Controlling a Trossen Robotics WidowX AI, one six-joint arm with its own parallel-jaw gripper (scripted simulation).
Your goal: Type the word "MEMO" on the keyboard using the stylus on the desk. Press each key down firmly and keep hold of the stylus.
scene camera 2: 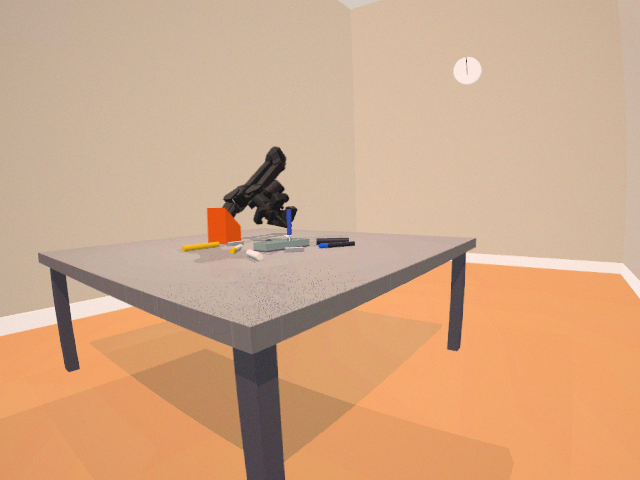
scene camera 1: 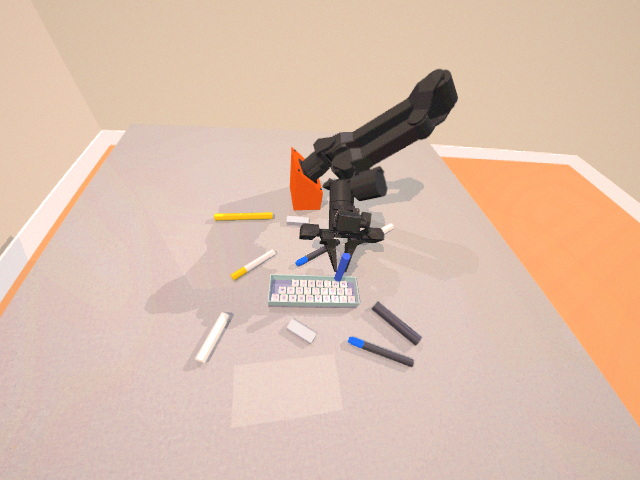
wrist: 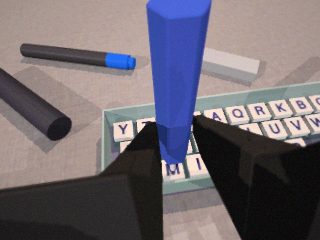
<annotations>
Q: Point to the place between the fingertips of the gripper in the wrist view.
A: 174, 127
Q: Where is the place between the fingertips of the gripper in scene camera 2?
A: At 289, 226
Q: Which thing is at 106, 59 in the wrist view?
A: A blue-capped dark pen.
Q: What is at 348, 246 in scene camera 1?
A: The gripper.
</annotations>
